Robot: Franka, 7 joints.
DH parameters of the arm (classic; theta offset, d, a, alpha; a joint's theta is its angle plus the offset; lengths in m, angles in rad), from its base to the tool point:
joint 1: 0 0.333 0 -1.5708
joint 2: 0 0 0 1.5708
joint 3: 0 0.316 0.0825 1.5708
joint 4: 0 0 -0.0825 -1.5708
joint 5: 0 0.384 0 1.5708
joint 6: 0 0 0.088 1.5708
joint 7: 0 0.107 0 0
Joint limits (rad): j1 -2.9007..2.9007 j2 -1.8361..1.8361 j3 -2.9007..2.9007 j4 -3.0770..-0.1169 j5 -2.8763..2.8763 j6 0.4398..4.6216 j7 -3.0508..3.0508
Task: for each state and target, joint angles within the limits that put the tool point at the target. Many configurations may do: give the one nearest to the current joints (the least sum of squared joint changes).
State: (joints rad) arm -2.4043 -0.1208 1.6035 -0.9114 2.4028 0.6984 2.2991
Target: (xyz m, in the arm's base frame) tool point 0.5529 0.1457 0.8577
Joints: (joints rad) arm -2.3844 -0.5720 1.7422 -0.9136 2.4268 1.0671 2.2991
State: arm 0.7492 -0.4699 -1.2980 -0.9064 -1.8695 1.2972 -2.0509
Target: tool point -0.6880 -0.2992 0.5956
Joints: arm 0.1251 -1.0724 -1.5515 -0.5609 -1.9408 1.3095 -2.0509
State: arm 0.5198 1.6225 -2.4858 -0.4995 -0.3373 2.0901 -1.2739
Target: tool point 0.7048 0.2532 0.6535
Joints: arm 0.6068 1.5751 -2.5374 -0.6516 -0.3337 1.8892 -1.2739
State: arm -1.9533 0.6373 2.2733 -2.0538 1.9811 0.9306 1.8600
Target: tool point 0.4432 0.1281 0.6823
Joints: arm -1.9516 0.3315 2.1479 -2.0797 2.0241 1.1024 1.8600
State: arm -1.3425 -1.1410 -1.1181 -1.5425 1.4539 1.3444 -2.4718
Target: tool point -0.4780 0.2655 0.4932
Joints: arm -1.6620 -1.4259 -1.5733 -1.8528 1.2839 1.1570 -2.4718
